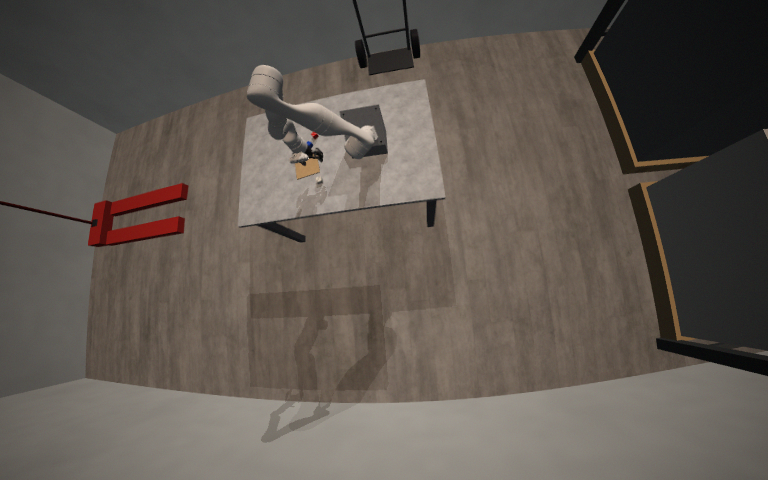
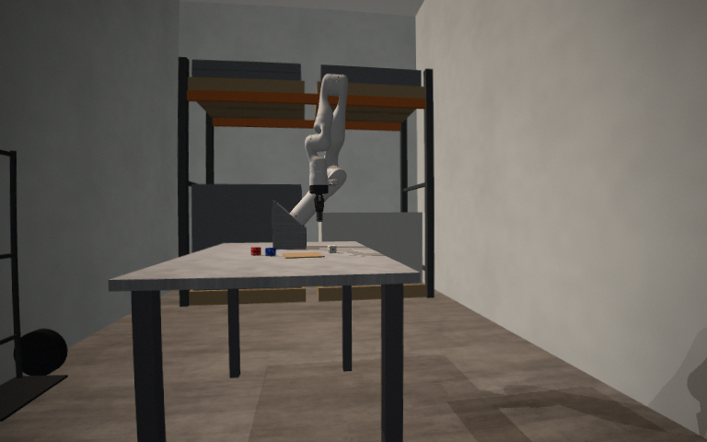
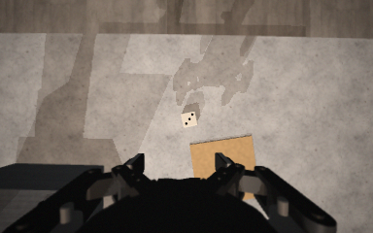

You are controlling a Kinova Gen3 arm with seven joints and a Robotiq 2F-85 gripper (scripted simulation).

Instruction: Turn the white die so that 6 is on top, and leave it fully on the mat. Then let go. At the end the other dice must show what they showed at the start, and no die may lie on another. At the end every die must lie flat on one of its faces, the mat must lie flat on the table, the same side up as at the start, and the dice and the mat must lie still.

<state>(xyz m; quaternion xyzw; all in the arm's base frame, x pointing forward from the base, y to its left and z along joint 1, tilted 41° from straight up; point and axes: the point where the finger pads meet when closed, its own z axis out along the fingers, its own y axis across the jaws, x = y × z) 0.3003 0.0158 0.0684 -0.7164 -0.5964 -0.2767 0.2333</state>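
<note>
Right now the white die is 12 cm below my hand, 5 cm to the left of it and 2 cm ahead of it. Also, from my hand: tan mat (13 cm below, 9 cm ahead, 8 cm to the right); then red die (25 cm to the right, 12 cm below, 1 cm ahead); then blue die (20 cm to the right, 12 cm below, 5 cm ahead).
</note>
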